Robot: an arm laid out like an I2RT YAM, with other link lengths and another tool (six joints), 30 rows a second.
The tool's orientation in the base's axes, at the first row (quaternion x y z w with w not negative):
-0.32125, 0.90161, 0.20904, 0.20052
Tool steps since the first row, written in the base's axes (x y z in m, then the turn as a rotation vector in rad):
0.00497, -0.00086, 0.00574, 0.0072, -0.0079, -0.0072
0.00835, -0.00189, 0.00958, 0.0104, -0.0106, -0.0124
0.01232, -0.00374, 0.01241, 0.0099, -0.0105, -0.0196
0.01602, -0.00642, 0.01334, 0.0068, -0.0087, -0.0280
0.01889, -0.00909, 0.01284, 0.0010, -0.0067, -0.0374
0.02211, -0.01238, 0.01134, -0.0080, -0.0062, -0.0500
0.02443, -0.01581, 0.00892, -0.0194, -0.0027, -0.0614
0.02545, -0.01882, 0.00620, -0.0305, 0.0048, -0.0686
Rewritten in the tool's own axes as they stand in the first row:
-0.00596, -0.00248, -0.00408, 0.0023, -0.0121, 0.0036
-0.00977, -0.00449, -0.00703, 0.0040, -0.0175, 0.0073
-0.01309, -0.00773, -0.00942, 0.0079, -0.0188, 0.0133
-0.01486, -0.01185, -0.01071, 0.0133, -0.0176, 0.0204
-0.01534, -0.01576, -0.01099, 0.0212, -0.0147, 0.0280
-0.01526, -0.02059, -0.01067, 0.0336, -0.0115, 0.0367
-0.01401, -0.02515, -0.00987, 0.0456, -0.0043, 0.0453
-0.01190, -0.02863, -0.00889, 0.0534, 0.0066, 0.0526

